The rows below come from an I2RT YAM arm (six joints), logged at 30 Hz.
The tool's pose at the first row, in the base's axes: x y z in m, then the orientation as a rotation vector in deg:
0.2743, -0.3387, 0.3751, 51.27, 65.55, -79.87
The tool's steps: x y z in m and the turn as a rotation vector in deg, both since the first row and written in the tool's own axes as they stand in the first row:
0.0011, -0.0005, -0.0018, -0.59, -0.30, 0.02
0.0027, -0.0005, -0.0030, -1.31, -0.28, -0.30
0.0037, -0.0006, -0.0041, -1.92, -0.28, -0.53
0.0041, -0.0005, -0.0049, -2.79, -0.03, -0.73
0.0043, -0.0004, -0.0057, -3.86, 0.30, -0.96
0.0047, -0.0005, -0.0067, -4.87, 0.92, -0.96
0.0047, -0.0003, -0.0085, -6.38, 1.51, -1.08
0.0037, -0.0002, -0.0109, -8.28, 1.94, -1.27
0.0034, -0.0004, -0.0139, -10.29, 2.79, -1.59
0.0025, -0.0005, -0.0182, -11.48, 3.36, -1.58
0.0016, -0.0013, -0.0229, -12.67, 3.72, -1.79
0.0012, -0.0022, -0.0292, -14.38, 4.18, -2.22
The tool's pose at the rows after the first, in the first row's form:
0.2735, -0.3373, 0.3737, 50.62, 65.67, -79.54
0.2732, -0.3365, 0.3718, 49.98, 66.30, -79.30
0.2729, -0.3357, 0.3706, 49.44, 66.80, -79.06
0.2728, -0.3351, 0.3700, 48.93, 67.63, -78.55
0.2729, -0.3344, 0.3696, 48.31, 68.64, -77.89
0.2726, -0.3335, 0.3690, 48.07, 69.70, -76.99
0.2727, -0.3318, 0.3685, 47.39, 71.08, -75.84
0.2728, -0.3292, 0.3688, 46.26, 72.59, -74.50
0.2724, -0.3262, 0.3684, 45.31, 74.54, -73.05
0.2721, -0.3218, 0.3681, 44.88, 75.61, -71.99
0.2711, -0.3171, 0.3679, 44.19, 76.65, -71.18
0.2698, -0.3110, 0.3668, 43.08, 78.17, -70.11

